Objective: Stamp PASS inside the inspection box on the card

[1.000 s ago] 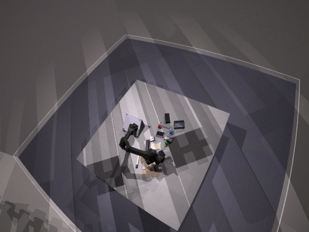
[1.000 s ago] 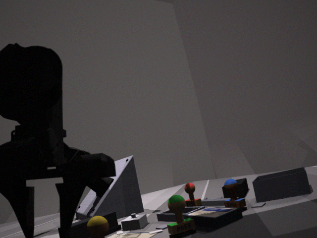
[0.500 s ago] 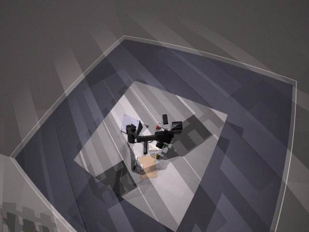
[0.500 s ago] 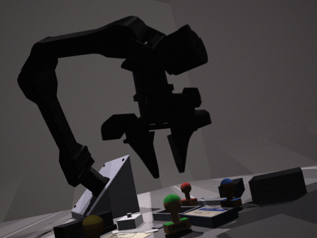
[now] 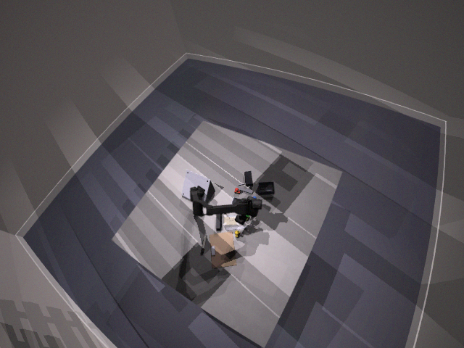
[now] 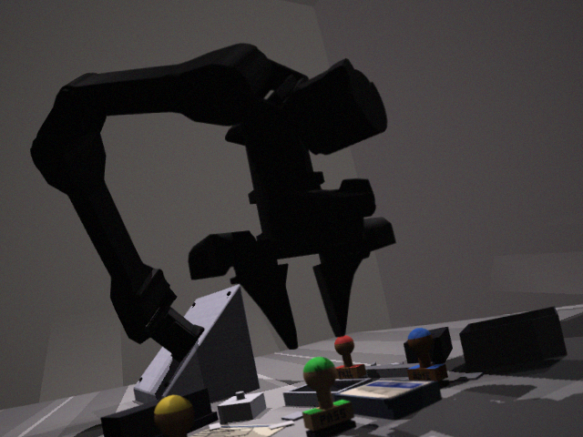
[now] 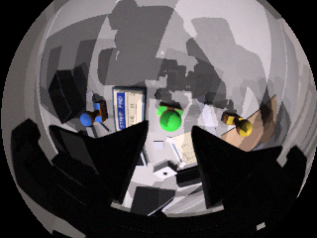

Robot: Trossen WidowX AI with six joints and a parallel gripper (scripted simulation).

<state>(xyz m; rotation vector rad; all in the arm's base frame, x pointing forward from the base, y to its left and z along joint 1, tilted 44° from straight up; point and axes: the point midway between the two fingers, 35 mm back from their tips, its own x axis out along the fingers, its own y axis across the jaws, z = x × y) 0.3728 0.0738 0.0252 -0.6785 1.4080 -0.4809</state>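
Now: gripper tip 13 cm past the black ink pad, 8 cm above it and 6 cm to the right of it. From my gripper tip the other things lie so: yellow-knobbed stamp 13 cm to the right, 6 cm below, 1 cm ahead; then blue-labelled pad tin 7 cm to the left, 7 cm below, 2 cm behind; then card 9 cm behind, 8 cm below, 7 cm to the right.
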